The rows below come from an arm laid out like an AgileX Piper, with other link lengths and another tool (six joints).
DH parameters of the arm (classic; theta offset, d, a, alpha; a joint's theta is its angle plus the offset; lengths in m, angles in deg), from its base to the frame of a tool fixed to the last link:
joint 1: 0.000 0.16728 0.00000 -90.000
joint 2: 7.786 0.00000 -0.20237 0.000
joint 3: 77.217 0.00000 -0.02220 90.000
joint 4: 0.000 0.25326 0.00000 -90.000
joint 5: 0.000 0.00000 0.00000 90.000
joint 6: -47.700 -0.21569 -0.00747 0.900
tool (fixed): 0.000 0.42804 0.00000 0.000
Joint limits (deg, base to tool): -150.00..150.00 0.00..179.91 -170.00..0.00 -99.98..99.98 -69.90..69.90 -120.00..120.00
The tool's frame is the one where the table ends.
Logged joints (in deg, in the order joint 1, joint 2, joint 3, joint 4, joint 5, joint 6), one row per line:
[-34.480, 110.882, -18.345, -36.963, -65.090, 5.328]
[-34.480, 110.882, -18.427, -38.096, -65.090, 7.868]
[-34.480, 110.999, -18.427, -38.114, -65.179, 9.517]
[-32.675, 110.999, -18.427, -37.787, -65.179, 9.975]
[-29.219, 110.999, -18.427, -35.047, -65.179, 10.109]
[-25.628, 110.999, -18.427, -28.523, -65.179, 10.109]
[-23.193, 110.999, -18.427, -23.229, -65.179, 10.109]
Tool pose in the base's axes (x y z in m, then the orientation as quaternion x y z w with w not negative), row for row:
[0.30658, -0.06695, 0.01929, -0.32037, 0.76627, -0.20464, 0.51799]
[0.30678, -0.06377, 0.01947, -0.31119, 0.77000, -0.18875, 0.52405]
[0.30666, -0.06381, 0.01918, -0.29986, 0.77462, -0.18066, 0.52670]
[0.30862, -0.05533, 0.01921, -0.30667, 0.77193, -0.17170, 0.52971]
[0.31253, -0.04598, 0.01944, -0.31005, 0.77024, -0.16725, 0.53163]
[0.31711, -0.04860, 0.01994, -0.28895, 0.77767, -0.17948, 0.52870]
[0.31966, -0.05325, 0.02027, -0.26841, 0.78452, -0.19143, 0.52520]
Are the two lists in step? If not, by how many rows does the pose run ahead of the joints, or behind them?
They are in step.
